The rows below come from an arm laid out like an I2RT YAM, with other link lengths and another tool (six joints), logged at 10 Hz.
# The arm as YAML. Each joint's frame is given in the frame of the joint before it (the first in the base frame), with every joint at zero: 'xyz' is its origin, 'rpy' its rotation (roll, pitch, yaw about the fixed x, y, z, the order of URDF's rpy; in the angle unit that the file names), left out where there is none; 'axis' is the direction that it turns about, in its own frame. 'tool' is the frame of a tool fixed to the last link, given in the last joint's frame.
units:
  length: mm
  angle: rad
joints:
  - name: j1
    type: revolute
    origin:
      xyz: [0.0, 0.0, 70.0]
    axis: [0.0, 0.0, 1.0]
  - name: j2
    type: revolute
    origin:
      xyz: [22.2, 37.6, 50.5]
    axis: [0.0, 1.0, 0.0]
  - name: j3
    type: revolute
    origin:
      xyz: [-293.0, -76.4, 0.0]
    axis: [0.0, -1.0, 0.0]
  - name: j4
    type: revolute
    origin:
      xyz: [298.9, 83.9, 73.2]
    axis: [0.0, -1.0, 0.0]
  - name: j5
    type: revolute
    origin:
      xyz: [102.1, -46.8, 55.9]
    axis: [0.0, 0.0, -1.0]
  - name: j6
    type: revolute
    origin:
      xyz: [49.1, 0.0, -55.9]
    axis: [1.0, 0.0, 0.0]
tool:
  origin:
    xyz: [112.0, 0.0, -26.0]
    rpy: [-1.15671, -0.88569, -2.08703]
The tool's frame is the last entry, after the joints.
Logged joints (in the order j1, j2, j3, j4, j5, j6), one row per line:
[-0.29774, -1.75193, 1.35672, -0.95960, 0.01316, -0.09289]
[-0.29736, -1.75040, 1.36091, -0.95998, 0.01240, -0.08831]
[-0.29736, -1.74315, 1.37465, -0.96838, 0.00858, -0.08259]
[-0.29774, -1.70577, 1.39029, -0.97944, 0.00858, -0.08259]
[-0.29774, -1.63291, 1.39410, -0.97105, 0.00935, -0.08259]
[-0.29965, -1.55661, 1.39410, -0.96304, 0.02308, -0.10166]
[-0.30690, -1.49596, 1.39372, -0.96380, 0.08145, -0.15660]
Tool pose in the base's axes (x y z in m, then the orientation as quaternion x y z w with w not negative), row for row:
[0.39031, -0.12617, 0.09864, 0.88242, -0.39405, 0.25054, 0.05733]
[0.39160, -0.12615, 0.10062, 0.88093, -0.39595, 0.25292, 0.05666]
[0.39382, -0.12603, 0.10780, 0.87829, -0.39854, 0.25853, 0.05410]
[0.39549, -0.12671, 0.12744, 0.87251, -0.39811, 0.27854, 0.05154]
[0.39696, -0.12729, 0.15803, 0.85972, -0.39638, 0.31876, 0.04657]
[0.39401, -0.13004, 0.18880, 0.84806, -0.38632, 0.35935, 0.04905]
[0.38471, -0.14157, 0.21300, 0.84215, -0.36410, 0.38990, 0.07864]
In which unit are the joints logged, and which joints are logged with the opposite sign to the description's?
The joints are logged in radians. Opposite sign: j2.
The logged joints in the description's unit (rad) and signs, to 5 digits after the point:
[-0.29774, 1.75193, 1.35672, -0.95960, 0.01316, -0.09289]
[-0.29736, 1.75040, 1.36091, -0.95998, 0.01240, -0.08831]
[-0.29736, 1.74315, 1.37465, -0.96838, 0.00858, -0.08259]
[-0.29774, 1.70577, 1.39029, -0.97944, 0.00858, -0.08259]
[-0.29774, 1.63291, 1.39410, -0.97105, 0.00935, -0.08259]
[-0.29965, 1.55661, 1.39410, -0.96304, 0.02308, -0.10166]
[-0.30690, 1.49596, 1.39372, -0.96380, 0.08145, -0.15660]

